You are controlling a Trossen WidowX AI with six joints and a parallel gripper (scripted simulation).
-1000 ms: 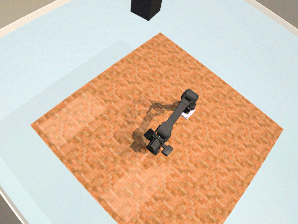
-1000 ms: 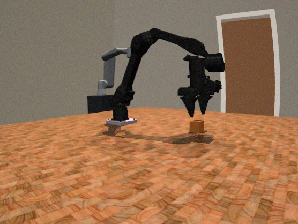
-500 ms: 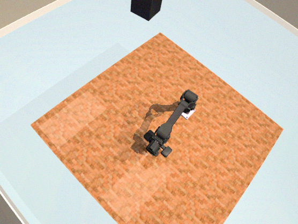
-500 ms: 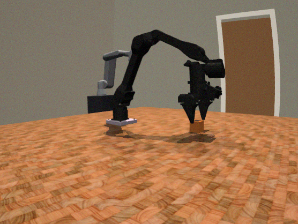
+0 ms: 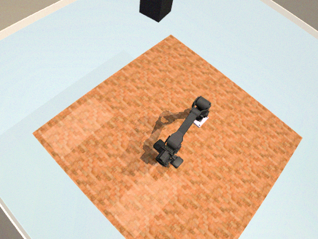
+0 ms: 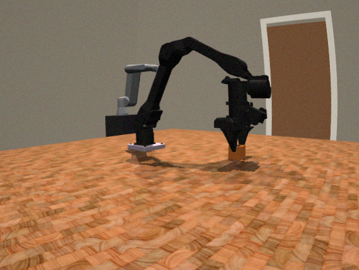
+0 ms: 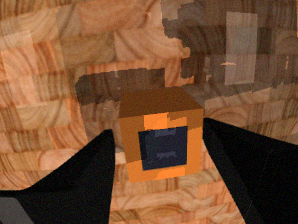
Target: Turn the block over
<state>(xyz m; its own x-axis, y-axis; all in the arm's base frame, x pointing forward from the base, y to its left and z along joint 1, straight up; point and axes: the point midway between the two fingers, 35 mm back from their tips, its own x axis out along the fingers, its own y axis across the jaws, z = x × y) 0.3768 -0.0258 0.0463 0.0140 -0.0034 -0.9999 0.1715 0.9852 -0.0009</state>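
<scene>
Right now the orange block is right at my gripper tip.
</scene>
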